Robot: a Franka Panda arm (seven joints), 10 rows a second.
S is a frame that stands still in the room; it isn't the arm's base.
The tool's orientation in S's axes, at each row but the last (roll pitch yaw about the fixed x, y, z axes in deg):
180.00, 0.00, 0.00
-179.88, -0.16, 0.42
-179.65, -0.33, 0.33
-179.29, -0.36, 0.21
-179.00, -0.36, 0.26
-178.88, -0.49, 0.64
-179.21, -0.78, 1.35
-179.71, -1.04, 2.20
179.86, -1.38, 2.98
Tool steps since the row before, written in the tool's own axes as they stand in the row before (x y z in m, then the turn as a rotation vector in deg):
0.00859, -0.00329, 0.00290, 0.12, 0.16, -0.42
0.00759, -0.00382, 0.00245, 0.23, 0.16, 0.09
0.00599, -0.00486, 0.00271, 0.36, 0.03, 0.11
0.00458, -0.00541, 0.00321, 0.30, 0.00, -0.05
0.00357, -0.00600, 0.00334, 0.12, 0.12, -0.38
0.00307, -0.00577, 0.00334, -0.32, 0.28, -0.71
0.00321, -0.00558, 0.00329, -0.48, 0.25, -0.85
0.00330, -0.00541, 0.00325, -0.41, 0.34, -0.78
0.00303, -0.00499, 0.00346, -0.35, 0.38, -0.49
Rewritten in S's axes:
0.00859, 0.00329, -0.00290, 0.12, -0.16, 0.42
0.00757, 0.00388, -0.00242, 0.23, -0.16, -0.09
0.00598, 0.00491, -0.00265, 0.36, -0.03, -0.11
0.00458, 0.00547, -0.00311, 0.30, 0.00, 0.05
0.00356, 0.00607, -0.00321, 0.12, -0.13, 0.38
0.00303, 0.00587, -0.00320, -0.32, -0.30, 0.70
0.00312, 0.00570, -0.00317, -0.49, -0.27, 0.84
0.00315, 0.00555, -0.00316, -0.41, -0.36, 0.77
0.00285, 0.00514, -0.00340, -0.34, -0.40, 0.48

